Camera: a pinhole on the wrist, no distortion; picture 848 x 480 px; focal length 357.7 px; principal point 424.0 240.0 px. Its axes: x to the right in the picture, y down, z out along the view. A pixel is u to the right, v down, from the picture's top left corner.
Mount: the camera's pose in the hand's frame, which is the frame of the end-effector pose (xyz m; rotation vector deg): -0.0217 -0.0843 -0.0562 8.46 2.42 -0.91
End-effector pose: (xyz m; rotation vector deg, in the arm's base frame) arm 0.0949 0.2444 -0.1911 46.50 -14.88 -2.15
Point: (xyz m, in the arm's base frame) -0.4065 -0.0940 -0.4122
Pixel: outside the picture
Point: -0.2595 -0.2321 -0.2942
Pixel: 185 48
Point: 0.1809 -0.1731 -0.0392
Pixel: 563 215
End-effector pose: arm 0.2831 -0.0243 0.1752 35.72 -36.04 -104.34
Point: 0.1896 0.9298 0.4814
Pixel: outside the picture
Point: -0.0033 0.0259 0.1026
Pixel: 522 24
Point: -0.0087 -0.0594 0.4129
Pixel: 507 347
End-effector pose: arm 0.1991 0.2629 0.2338 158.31 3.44 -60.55
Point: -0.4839 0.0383 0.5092
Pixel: outside the picture
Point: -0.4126 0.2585 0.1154
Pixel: 165 295
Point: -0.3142 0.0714 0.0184
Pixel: 266 415
